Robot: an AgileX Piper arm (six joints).
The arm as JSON. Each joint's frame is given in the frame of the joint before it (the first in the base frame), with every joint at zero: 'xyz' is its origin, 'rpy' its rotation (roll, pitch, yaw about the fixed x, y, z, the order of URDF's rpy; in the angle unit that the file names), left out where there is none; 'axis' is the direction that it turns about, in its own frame. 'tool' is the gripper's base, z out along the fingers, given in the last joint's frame.
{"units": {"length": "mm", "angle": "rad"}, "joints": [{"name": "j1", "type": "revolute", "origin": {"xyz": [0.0, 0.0, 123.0]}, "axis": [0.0, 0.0, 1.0]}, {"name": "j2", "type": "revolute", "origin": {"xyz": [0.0, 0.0, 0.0], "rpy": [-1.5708, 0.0, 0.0]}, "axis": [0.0, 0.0, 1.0]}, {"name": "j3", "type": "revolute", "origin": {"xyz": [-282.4, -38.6, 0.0]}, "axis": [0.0, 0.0, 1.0]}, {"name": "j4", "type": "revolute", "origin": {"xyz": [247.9, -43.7, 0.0], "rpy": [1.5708, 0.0, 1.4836]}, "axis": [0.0, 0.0, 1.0]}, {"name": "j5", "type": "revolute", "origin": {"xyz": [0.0, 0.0, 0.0], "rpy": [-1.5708, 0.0, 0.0]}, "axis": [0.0, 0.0, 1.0]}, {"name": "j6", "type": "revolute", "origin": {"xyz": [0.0, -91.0, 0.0], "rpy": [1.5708, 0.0, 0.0]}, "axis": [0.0, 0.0, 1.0]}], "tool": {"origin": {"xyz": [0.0, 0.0, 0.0]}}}
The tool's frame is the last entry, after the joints.
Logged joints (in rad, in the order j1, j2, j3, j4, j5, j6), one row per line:
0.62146 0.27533 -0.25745 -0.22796 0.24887 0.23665
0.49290 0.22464 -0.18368 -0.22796 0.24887 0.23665
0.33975 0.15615 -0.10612 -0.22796 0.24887 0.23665
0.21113 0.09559 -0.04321 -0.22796 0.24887 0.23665
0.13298 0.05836 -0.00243 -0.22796 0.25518 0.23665
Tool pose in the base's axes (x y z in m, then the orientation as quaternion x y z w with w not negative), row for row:
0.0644 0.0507 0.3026 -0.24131 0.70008 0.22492 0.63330
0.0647 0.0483 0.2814 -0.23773 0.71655 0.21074 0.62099
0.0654 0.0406 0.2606 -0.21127 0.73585 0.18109 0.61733
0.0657 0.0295 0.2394 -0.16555 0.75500 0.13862 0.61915
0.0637 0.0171 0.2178 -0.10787 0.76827 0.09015 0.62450
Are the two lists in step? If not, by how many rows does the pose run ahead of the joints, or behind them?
The pose runs 2 rows behind the joints: the pose in row i belongs to the joints in row i - 2.
